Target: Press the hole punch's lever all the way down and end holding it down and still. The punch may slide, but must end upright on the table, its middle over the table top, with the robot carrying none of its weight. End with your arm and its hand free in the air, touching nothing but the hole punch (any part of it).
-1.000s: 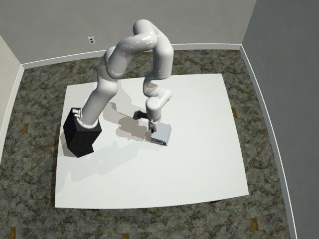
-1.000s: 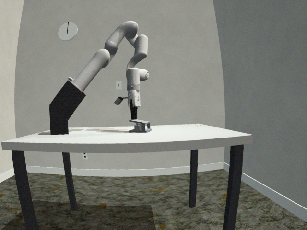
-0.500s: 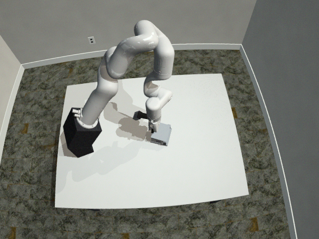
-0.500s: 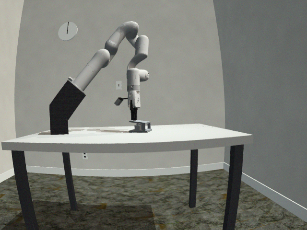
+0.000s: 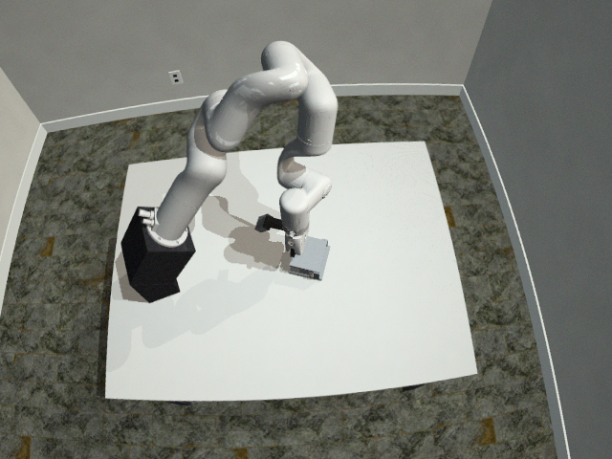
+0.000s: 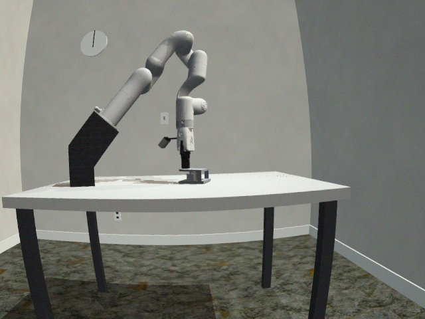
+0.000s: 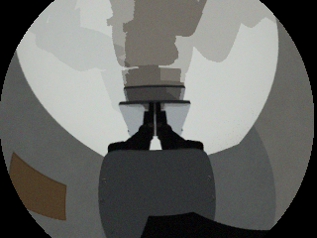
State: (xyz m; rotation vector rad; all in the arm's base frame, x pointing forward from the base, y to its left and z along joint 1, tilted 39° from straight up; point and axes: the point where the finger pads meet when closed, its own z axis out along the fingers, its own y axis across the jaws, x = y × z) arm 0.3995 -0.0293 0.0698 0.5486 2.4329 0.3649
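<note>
Right now the hole punch lever is 3 cm below my hand, 3 cm ahead of it and 1 cm to the right of it. Also, from my hand: hole punch (5 cm below, 4 cm ahead, 2 cm to the right).
</note>
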